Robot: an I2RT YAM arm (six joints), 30 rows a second.
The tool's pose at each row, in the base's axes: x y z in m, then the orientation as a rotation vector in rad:
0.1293, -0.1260, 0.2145, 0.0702, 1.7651, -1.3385
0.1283, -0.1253, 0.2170, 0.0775, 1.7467, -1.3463
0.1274, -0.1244, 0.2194, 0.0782, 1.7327, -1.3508
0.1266, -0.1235, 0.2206, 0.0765, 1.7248, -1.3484
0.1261, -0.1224, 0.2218, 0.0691, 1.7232, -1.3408
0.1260, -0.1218, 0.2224, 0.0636, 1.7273, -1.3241
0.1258, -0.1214, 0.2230, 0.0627, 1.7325, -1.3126
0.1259, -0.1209, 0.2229, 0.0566, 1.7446, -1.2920
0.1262, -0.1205, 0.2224, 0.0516, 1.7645, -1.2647
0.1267, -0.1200, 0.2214, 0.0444, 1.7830, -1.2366
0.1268, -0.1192, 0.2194, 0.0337, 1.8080, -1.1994
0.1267, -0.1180, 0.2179, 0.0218, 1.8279, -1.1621
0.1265, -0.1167, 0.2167, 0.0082, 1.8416, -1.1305
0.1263, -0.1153, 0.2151, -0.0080, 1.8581, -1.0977
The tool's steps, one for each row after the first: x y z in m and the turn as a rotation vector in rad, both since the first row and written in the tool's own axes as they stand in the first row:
-0.0014, -0.0021, -0.0012, 0.0150, -0.0085, 0.0055
-0.0028, -0.0040, -0.0025, 0.0238, -0.0176, 0.0078
-0.0036, -0.0049, -0.0037, 0.0252, -0.0251, 0.0109
-0.0045, -0.0056, -0.0049, 0.0187, -0.0319, 0.0118
-0.0051, -0.0059, -0.0055, 0.0051, -0.0361, 0.0173
-0.0056, -0.0063, -0.0059, -0.0043, -0.0358, 0.0219
-0.0058, -0.0059, -0.0063, -0.0238, -0.0350, 0.0267
-0.0058, -0.0052, -0.0064, -0.0503, -0.0294, 0.0333
-0.0057, -0.0040, -0.0065, -0.0774, -0.0258, 0.0394
-0.0048, -0.0021, -0.0070, -0.1140, -0.0208, 0.0463
-0.0042, -0.0006, -0.0080, -0.1490, -0.0198, 0.0540
-0.0039, 0.0007, -0.0091, -0.1788, -0.0227, 0.0593
-0.0033, 0.0024, -0.0103, -0.2114, -0.0245, 0.0626

